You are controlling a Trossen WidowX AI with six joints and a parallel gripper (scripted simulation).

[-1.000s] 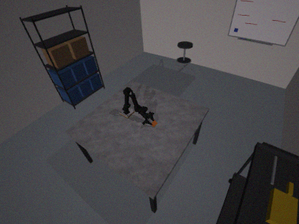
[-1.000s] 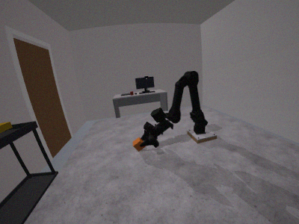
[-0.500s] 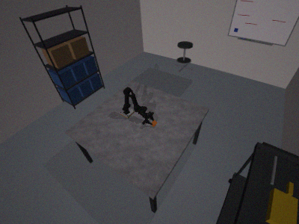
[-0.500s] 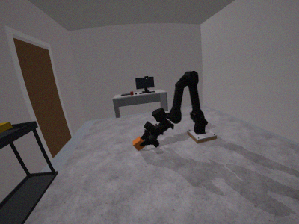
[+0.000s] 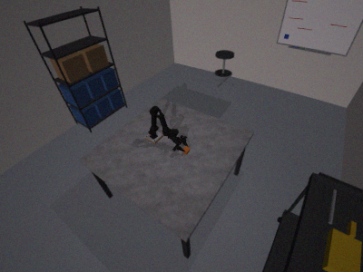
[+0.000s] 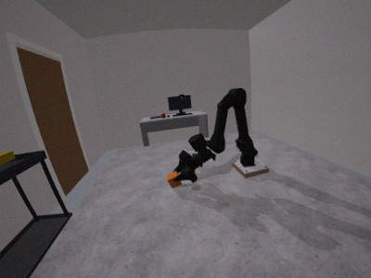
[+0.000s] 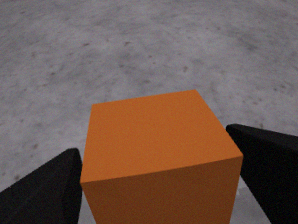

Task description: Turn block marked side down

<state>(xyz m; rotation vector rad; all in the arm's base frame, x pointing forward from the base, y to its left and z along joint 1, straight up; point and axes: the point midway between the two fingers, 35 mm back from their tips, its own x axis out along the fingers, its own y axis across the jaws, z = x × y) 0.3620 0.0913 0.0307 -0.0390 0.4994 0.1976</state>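
My gripper tip is now 1 cm past the orange block and 3 cm above it.
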